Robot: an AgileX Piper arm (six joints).
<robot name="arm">
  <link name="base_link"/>
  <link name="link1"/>
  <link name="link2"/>
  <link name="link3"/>
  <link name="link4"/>
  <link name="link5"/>
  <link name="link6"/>
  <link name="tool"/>
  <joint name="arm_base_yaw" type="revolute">
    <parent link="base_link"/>
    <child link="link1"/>
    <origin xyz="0 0 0.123"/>
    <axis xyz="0 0 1"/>
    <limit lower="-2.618" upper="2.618"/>
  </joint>
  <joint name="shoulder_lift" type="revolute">
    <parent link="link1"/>
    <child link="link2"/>
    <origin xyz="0 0 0" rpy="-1.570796 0 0"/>
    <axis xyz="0 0 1"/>
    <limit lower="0" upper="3.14"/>
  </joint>
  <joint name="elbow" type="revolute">
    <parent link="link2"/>
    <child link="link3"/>
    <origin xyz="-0.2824 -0.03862 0"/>
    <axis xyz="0 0 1"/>
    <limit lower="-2.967" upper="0"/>
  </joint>
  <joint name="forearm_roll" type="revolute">
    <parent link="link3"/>
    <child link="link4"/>
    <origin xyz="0.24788 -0.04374 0" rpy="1.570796 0 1.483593"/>
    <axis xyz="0 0 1"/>
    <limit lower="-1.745" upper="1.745"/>
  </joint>
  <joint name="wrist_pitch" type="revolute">
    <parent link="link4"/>
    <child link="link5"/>
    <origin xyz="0 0 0" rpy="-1.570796 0 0"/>
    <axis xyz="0 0 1"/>
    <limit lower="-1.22" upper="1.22"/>
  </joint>
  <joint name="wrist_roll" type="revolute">
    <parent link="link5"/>
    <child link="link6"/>
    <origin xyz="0 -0.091 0" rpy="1.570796 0 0"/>
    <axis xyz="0 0 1"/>
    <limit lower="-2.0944" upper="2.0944"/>
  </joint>
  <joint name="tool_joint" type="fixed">
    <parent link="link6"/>
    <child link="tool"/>
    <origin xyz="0 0 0"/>
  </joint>
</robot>
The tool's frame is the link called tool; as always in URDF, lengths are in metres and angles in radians.
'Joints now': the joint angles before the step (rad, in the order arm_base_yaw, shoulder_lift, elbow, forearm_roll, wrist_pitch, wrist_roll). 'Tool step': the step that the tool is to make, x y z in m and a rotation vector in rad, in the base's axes. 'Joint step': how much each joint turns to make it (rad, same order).
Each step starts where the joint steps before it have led.
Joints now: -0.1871 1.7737 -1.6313 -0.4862 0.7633 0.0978
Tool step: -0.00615 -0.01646 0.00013 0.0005 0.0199 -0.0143
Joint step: -0.0471 -0.0036 0.0000 0.0356 0.0060 -0.0569
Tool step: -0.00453 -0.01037 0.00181 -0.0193 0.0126 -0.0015
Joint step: -0.0283 -0.0048 0.0000 0.0064 0.0000 -0.0410
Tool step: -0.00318 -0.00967 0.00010 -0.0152 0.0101 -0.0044
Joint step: -0.0257 0.0001 0.0000 0.0033 -0.0038 -0.0301
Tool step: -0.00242 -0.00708 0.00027 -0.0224 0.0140 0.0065
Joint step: -0.0185 0.0000 0.0000 -0.0012 -0.0039 -0.0353
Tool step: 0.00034 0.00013 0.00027 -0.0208 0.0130 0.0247
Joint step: 0.0002 0.0000 0.0000 0.0001 -0.0044 -0.0345
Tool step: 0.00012 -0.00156 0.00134 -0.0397 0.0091 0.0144
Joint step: 0.0001 0.0000 0.0000 -0.0309 -0.0084 -0.0142
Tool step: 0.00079 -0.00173 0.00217 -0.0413 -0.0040 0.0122
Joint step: -0.0001 0.0000 0.0000 -0.0370 -0.0192 -0.0023
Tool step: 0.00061 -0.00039 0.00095 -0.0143 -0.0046 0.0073
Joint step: 0.0000 0.0000 -0.0001 -0.0108 -0.0108 -0.0023
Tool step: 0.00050 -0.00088 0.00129 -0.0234 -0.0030 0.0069
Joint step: 0.0001 0.0000 0.0001 -0.0217 -0.0116 0.0001
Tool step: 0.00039 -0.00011 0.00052 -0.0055 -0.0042 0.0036
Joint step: 0.0000 0.0000 0.0000 -0.0041 -0.0066 -0.0001
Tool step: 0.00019 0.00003 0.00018 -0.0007 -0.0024 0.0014
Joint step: 0.0000 0.0000 0.0000 -0.0001 -0.0028 0.0001
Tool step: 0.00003 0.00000 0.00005 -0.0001 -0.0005 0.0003
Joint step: 0.0000 0.0000 0.0000 0.0001 -0.0006 -0.0001
